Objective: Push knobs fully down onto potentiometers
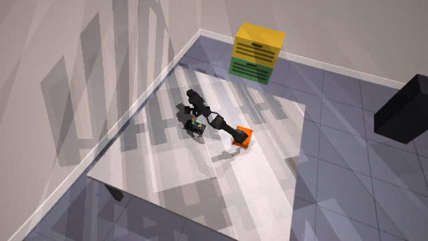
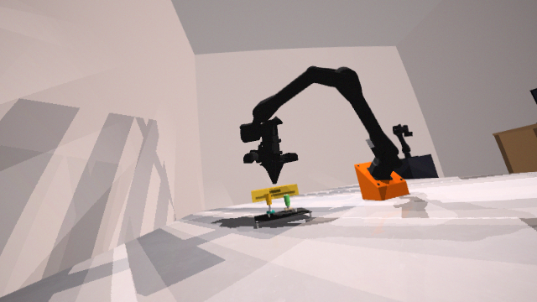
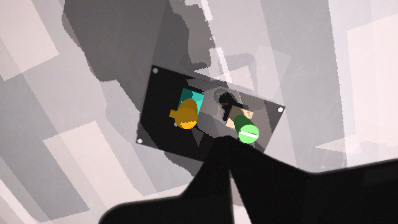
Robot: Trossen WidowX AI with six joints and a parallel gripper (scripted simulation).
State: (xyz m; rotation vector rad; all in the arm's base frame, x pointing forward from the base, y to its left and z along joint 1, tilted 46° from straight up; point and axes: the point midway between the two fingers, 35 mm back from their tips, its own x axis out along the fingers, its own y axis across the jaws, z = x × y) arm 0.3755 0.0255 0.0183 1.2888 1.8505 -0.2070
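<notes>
The orange knob is 40 mm below my gripper tip and 30 mm ahead of it. From my gripper tip the other things lie so: green knob: 50 mm below, 30 mm behind.
</notes>
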